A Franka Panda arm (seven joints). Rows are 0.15 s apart.
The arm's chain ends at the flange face. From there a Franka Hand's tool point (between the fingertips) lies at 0.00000 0.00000 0.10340 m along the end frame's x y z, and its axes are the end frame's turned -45 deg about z.
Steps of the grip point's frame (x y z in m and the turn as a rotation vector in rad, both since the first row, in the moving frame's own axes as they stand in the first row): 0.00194, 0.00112, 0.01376, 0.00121, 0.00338, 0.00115; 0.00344, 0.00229, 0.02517, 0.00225, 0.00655, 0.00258; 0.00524, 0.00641, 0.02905, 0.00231, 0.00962, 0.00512; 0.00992, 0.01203, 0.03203, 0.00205, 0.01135, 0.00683; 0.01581, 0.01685, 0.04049, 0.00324, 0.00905, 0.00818; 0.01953, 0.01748, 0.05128, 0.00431, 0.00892, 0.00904
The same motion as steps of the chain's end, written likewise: 0.00200, -0.00024, 0.01376, 0.00325, 0.00153, 0.00115; 0.00374, -0.00017, 0.02517, 0.00622, 0.00304, 0.00258; 0.00770, 0.00170, 0.02906, 0.00844, 0.00517, 0.00512; 0.01484, 0.00247, 0.03204, 0.00948, 0.00658, 0.00683; 0.02267, 0.00163, 0.04049, 0.00869, 0.00411, 0.00818; 0.02583, -0.00048, 0.05129, 0.00936, 0.00326, 0.00904
